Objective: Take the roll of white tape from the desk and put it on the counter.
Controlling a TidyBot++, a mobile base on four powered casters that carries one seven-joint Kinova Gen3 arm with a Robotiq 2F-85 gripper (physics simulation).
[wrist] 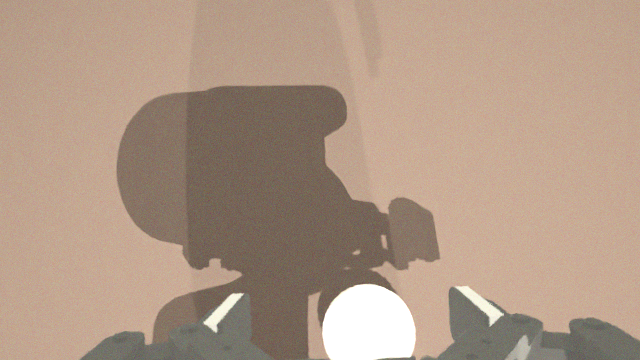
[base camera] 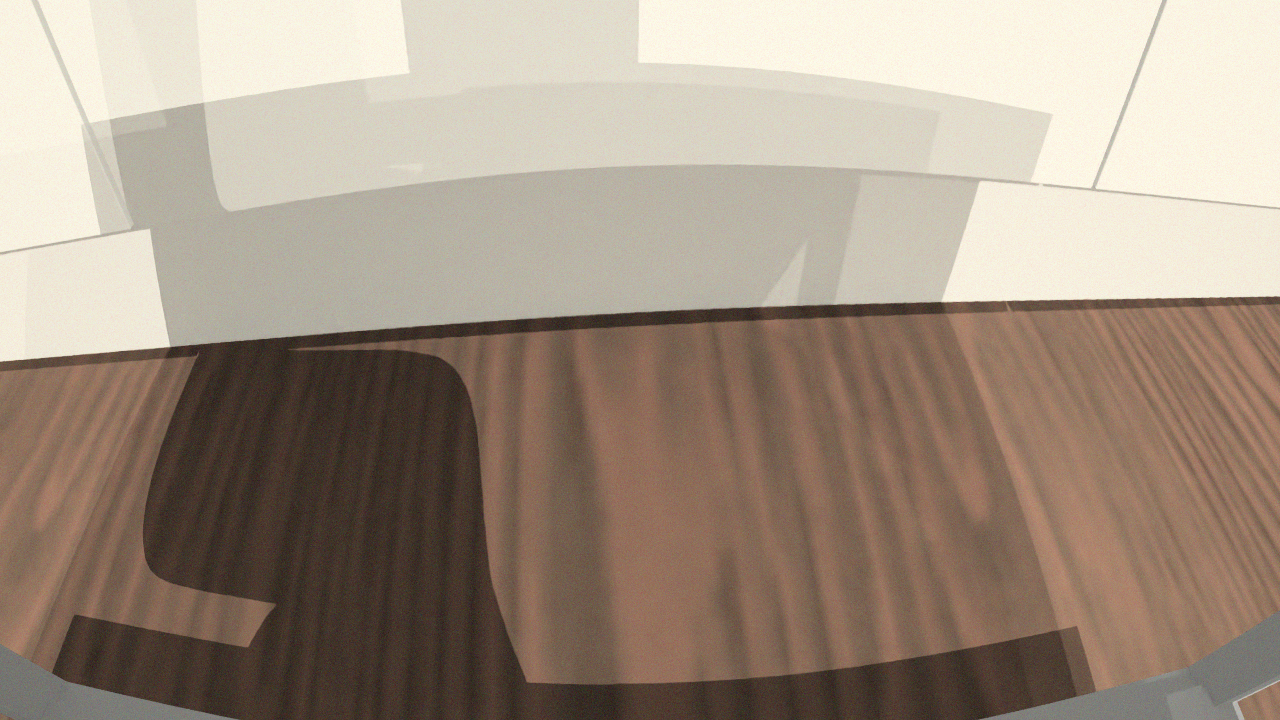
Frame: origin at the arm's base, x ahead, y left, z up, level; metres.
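Where they show: gripper, fingertip midpoint: (wrist: 349,313).
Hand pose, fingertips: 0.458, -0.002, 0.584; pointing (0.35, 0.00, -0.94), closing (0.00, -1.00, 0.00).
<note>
After its pixels a point has its place, as x, y, z.
The roll of white tape (wrist: 369,325) {0.451, -0.013, 0.538} shows as a plain white disc at the bottom of the wrist view, its lower edge cut off. It lies flat on a smooth tan surface (wrist: 525,150) {0.562, -0.135, 0.514}, which looks like the counter top. My gripper (wrist: 349,313) {0.458, -0.002, 0.584} is open. Its two fingers stand wide apart on either side of the tape, with a gap on each side, and hold nothing. The tape does not show in the base view, and the desk cannot be made out in either view.
A shadow of my arm and gripper falls across the tan surface. In the base view, cream cabinet fronts (base camera: 895,44) {0.427, -0.132, -0.166} with thin seams stand right ahead, above a dark wood floor (base camera: 671,492) {0.332, -0.025, -0.397}. Grey parts of my base (base camera: 1109,694) {0.148, -0.184, -0.287} show along the bottom edge.
</note>
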